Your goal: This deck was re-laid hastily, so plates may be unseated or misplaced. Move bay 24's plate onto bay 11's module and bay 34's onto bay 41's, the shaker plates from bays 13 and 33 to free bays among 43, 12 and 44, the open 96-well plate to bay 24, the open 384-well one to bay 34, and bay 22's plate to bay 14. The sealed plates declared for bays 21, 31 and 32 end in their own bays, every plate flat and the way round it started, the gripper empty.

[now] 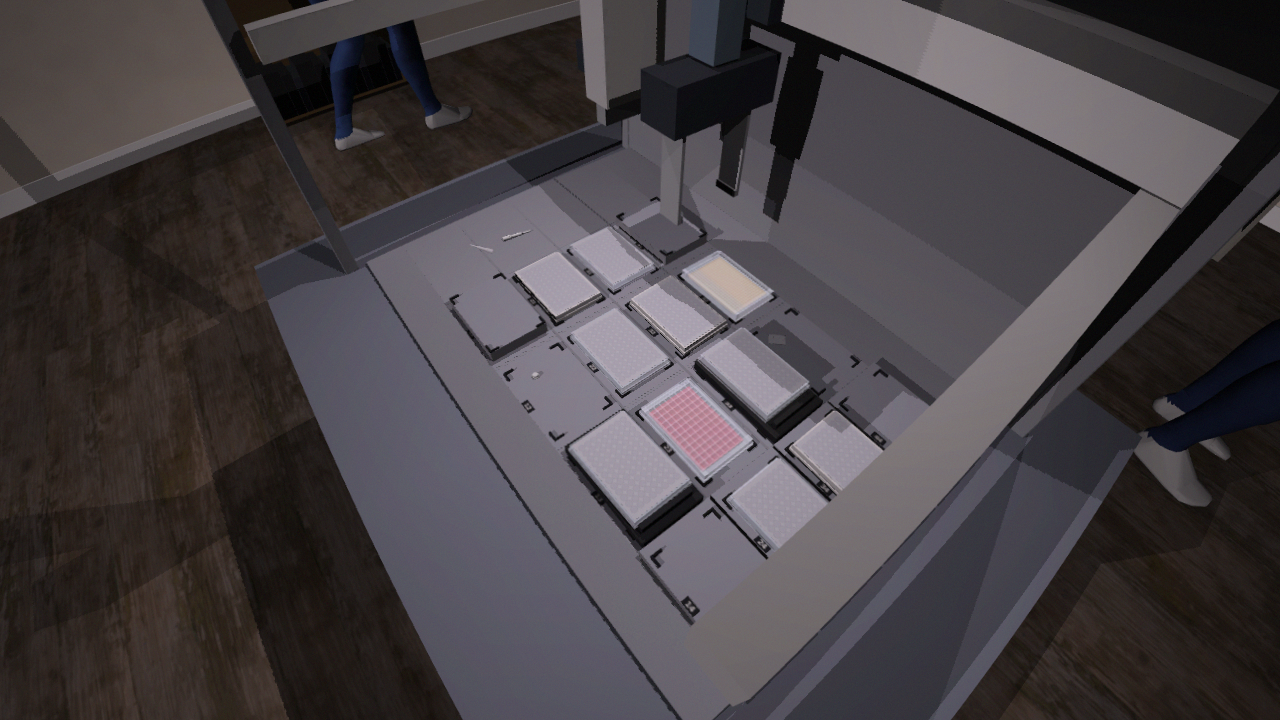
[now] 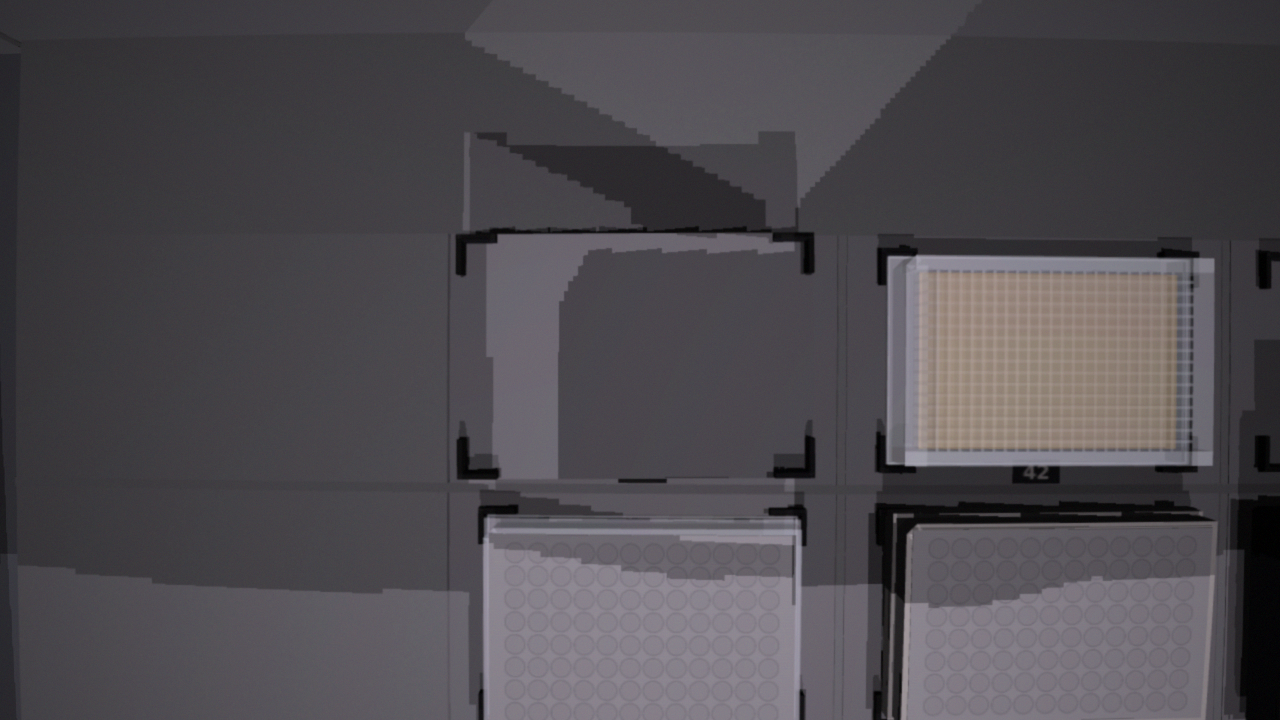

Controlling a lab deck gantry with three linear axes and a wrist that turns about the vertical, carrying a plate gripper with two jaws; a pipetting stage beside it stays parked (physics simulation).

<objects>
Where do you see a bay 14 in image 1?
705, 558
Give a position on a bay 12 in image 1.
567, 399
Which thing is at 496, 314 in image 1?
A bay 11's module.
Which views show my gripper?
Image 1 only.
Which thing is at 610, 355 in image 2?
A bay 41's module.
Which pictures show the tan 384-well plate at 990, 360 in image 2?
Image 1 and image 2: all of them.
</objects>
